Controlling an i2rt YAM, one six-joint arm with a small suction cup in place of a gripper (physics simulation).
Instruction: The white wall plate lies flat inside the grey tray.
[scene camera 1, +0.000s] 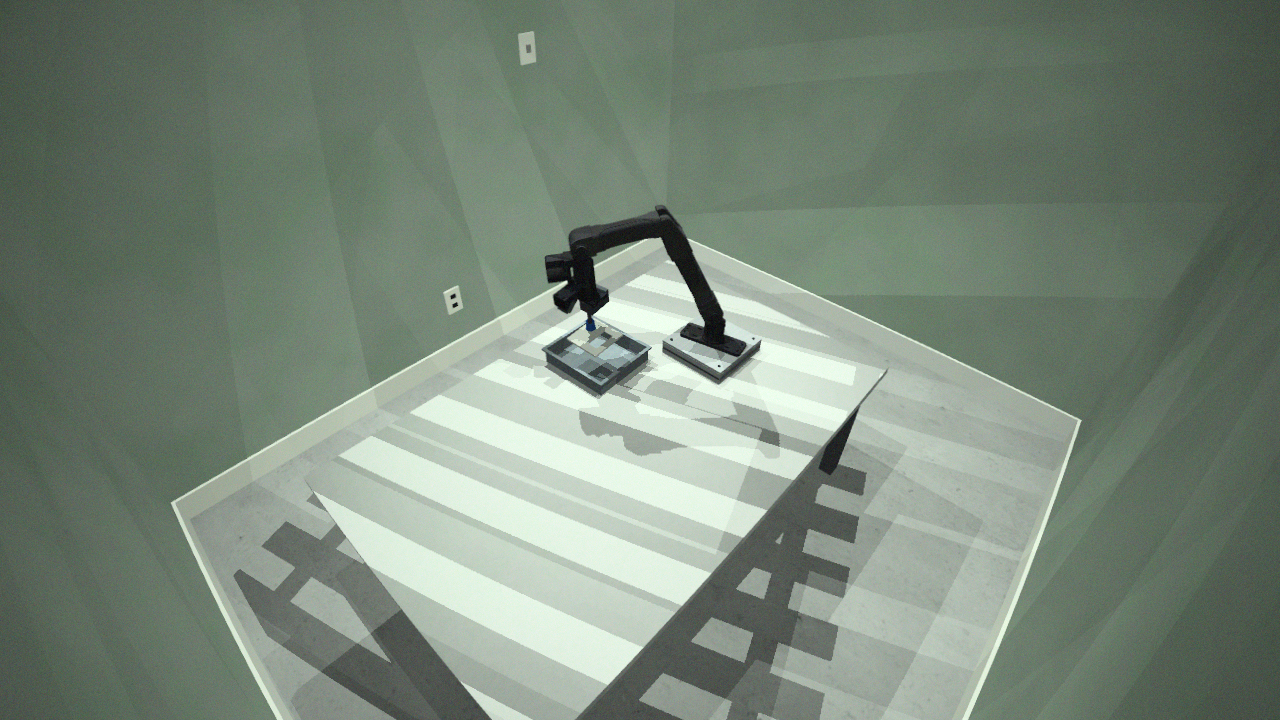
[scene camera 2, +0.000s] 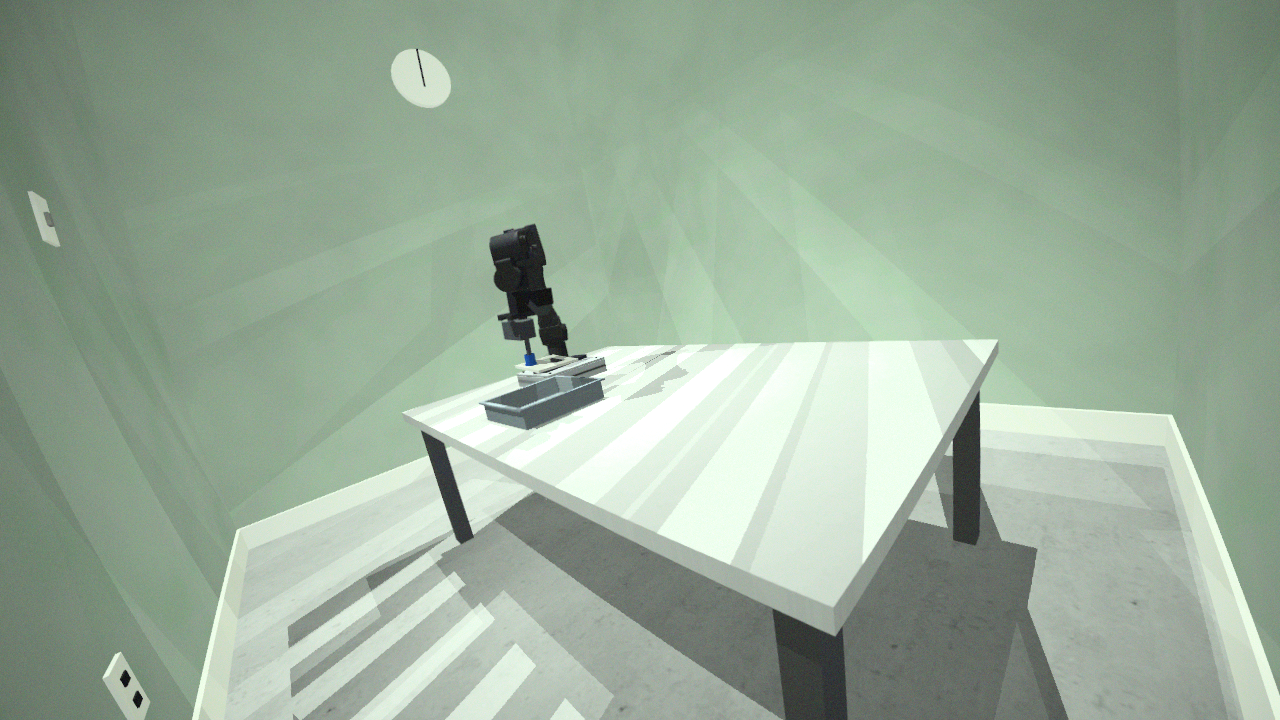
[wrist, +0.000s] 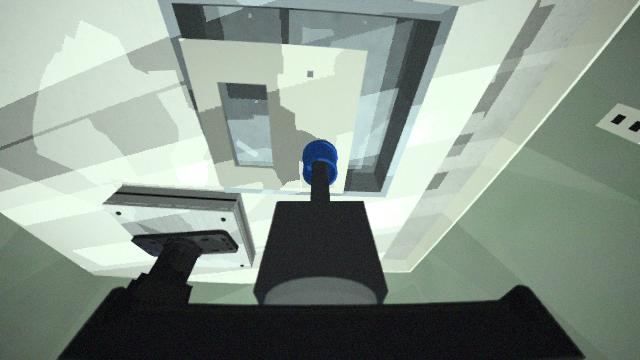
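The white wall plate (scene camera 1: 595, 342) (wrist: 308, 103), with a rectangular cut-out, hangs level on my blue suction cup (scene camera 1: 590, 325) (scene camera 2: 529, 359) (wrist: 319, 167). The cup presses on the plate near its near edge. The plate hovers just over the grey tray (scene camera 1: 569, 370) (scene camera 2: 530, 415) (wrist: 413, 71). In the wrist view the plate's left and near edges overlap the tray's left and near rims. The tray floor shows through the cut-out and to the plate's right.
The arm's base plate (scene camera 1: 737, 357) (wrist: 204, 218) stands right beside the tray. Both are near the table's far corner, with table edges (scene camera 2: 566, 500) close behind them. The room walls carry outlets (scene camera 1: 453, 299).
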